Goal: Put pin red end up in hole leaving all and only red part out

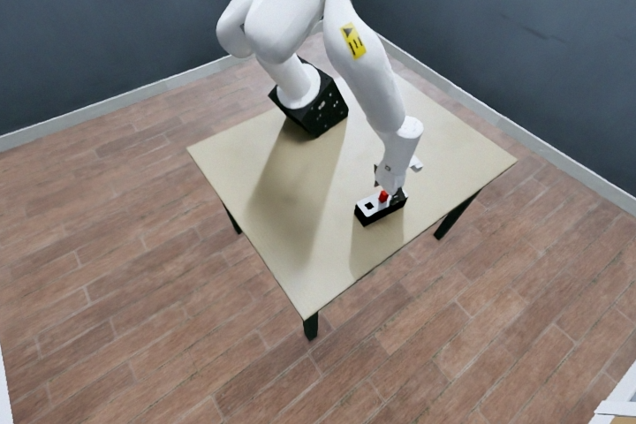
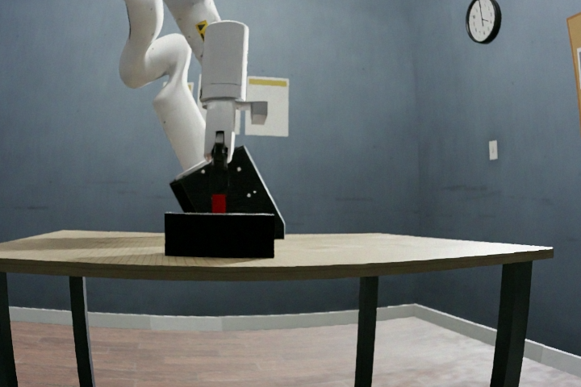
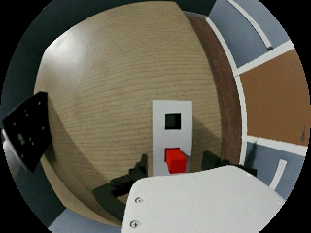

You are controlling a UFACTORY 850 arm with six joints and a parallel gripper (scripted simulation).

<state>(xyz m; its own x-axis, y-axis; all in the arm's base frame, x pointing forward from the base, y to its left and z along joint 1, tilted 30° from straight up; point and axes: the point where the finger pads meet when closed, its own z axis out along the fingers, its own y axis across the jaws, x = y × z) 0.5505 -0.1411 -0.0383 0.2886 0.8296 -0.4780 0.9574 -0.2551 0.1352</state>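
My hand is 20 mm above the pin. From my hand the other things lie so: black block 80 mm below.
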